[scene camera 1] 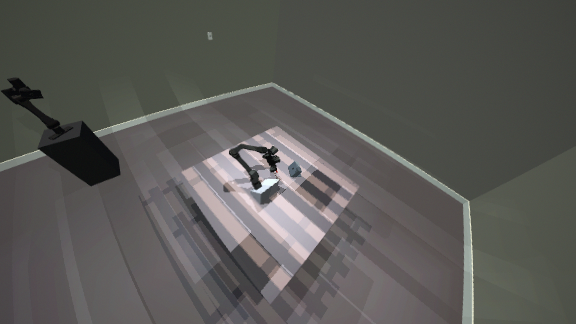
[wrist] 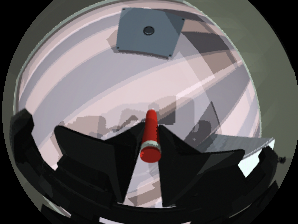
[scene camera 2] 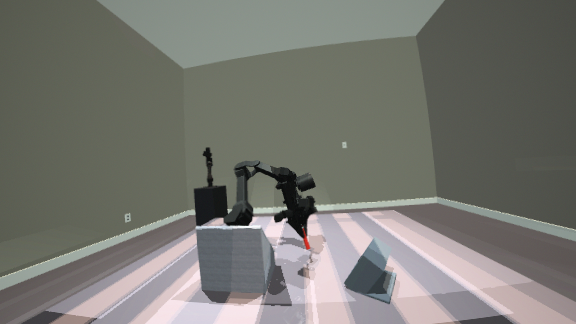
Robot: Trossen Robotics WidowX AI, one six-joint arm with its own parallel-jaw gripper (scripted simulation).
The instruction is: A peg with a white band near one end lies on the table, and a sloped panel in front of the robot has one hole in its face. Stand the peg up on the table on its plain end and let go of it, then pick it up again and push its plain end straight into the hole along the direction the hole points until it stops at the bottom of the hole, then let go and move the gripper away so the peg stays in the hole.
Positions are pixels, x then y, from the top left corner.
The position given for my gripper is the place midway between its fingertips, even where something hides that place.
Labels:
My gripper [scene camera 2: 304,237] holds a red peg [wrist: 150,152].

